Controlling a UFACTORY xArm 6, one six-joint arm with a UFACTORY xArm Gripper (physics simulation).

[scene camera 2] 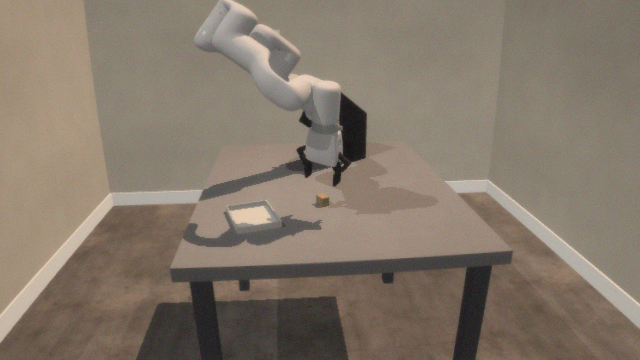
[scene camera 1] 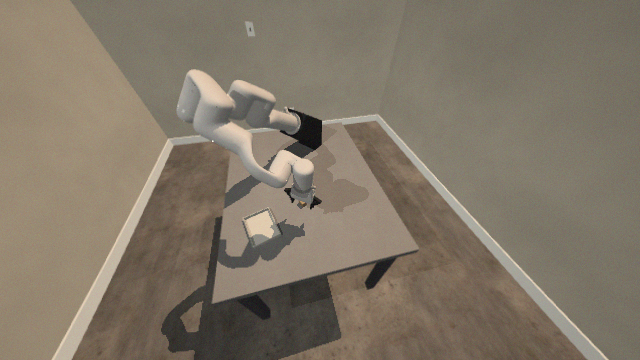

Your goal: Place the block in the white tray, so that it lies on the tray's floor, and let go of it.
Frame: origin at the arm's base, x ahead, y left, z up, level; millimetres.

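Seen in the pictures: gripper, fingertip midpoint: (scene camera 2: 321, 180) (scene camera 1: 302, 203); arm's base, origin of the base link: (scene camera 1: 292, 123).
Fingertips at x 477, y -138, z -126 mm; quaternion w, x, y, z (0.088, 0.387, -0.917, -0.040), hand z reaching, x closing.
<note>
Pixels of each thing's top centre, then the offset from my fingertips to it. Level surfaces: height alone.
- small orange-brown block, middle of its top: (scene camera 2: 322, 195) (scene camera 1: 302, 200) dx -74, dy +25, dz -81 mm
- shallow square white tray, middle of its top: (scene camera 2: 252, 213) (scene camera 1: 261, 225) dx -30, dy -206, dz -91 mm
- grey table, its level: dz -110 mm
A small orange-brown block (scene camera 1: 302, 203) (scene camera 2: 322, 200) sits on the table, to the right of the white tray and outside it. The shallow square white tray (scene camera 1: 259, 223) (scene camera 2: 252, 216) lies on the left part of the table, and no block shows inside it. My gripper (scene camera 1: 302, 198) (scene camera 2: 322, 180) points down with its black fingers spread open and nothing between them. In the scene camera 2 view the fingertips are above the block, apart from it. In the scene camera 1 view the gripper partly covers the block.
The grey table (scene camera 1: 350, 235) (scene camera 2: 400, 235) has its near edge in front of the tray and block. A black box-like base (scene camera 1: 310, 131) (scene camera 2: 354, 127) stands behind the gripper. The white arm reaches in from the upper left. Shadows fall across the tray and the table.
</note>
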